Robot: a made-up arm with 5 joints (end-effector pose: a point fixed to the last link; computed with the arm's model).
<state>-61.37 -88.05 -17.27 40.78 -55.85</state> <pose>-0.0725 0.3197 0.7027 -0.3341 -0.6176 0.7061 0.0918</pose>
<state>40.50 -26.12 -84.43 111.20 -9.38</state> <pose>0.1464 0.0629 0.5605 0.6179 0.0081 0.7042 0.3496</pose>
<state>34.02 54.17 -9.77 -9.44 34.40</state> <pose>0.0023 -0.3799 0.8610 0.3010 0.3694 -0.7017 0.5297</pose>
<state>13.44 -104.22 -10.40 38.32 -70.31</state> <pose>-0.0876 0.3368 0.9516 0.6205 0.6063 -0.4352 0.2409</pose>
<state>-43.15 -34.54 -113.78 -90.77 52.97</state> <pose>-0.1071 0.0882 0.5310 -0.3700 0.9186 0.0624 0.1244</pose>
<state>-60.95 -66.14 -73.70 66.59 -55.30</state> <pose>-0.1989 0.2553 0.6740 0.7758 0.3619 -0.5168 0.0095</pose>
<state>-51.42 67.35 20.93 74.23 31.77</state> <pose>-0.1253 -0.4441 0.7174 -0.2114 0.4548 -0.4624 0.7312</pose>
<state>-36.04 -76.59 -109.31 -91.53 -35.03</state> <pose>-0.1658 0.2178 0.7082 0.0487 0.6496 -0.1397 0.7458</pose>
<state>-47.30 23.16 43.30 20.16 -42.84</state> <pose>-0.2757 -0.2772 0.4166 -0.3805 0.0179 -0.8845 0.2693</pose>
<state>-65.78 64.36 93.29 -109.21 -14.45</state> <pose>-0.0925 -0.5309 0.6259 -0.0658 0.1419 0.6526 0.7414</pose>
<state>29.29 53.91 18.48 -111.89 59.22</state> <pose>0.0380 -0.5418 0.8744 -0.5880 -0.4434 0.5063 0.4486</pose>
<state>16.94 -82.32 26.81 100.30 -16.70</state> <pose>-0.1013 0.3082 0.7484 0.8619 0.2931 -0.3179 0.2647</pose>
